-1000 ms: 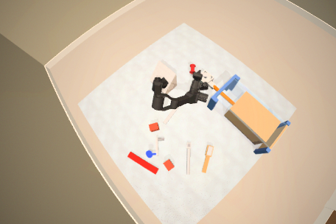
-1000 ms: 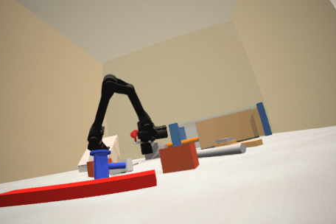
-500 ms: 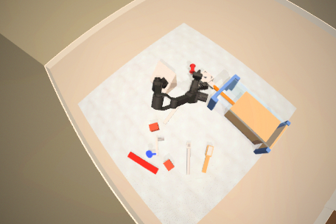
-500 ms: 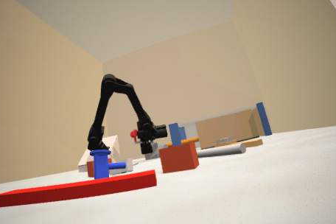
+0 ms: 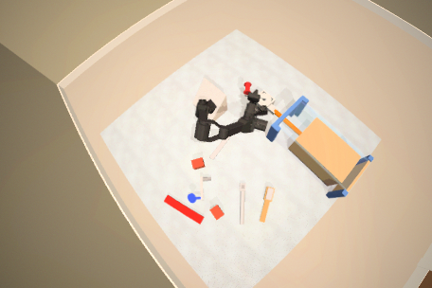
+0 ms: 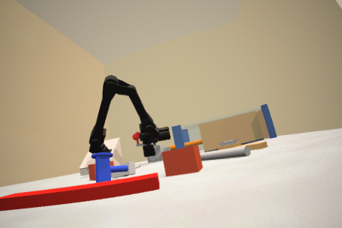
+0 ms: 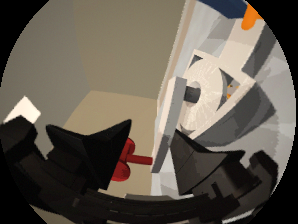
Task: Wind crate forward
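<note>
Now: gripper tip 2 cm to the left of the winch handle and 1 cm above it. Also, from my gripper tip: grey winch (10 cm below, 3 cm ahead, 2 cm to the left); then red knob (4 cm to the right, 3 cm behind, 2 cm above); then blue frame post (20 cm ahead, 4 cm to the left, 2 cm below).
</note>
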